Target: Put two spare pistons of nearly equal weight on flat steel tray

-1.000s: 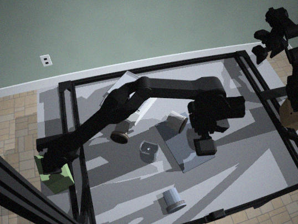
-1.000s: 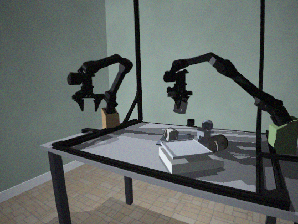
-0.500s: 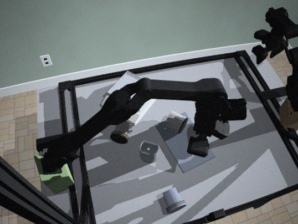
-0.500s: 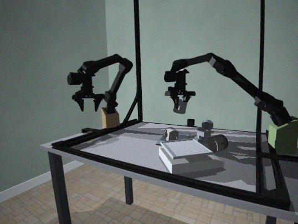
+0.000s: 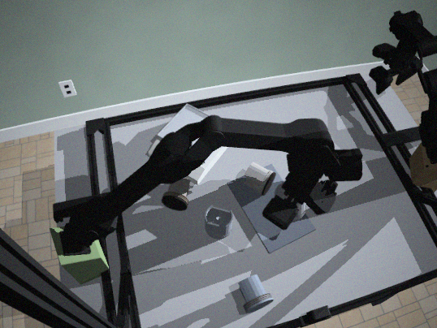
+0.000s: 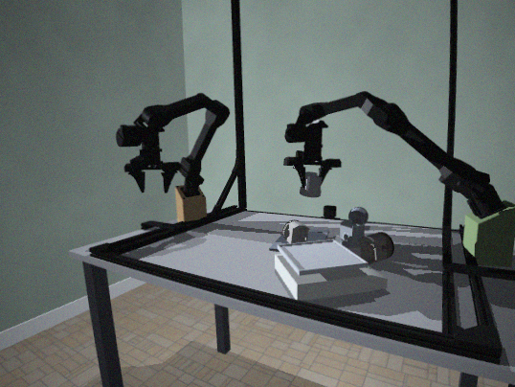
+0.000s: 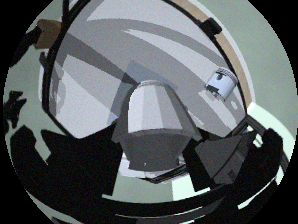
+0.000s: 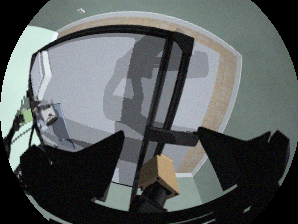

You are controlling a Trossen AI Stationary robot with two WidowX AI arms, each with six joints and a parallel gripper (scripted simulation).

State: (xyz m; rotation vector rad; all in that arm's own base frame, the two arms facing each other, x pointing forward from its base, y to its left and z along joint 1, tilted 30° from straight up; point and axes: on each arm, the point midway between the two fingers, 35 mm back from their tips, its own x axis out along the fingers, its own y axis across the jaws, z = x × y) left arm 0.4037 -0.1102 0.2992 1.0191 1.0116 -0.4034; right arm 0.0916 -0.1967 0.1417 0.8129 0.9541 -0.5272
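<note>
Now: left hand 190 mm above the flat steel tray and 80 mm short of it. Also, from my left hand: white scale (340 mm ahead, 150 mm to the left, 140 mm below).
</note>
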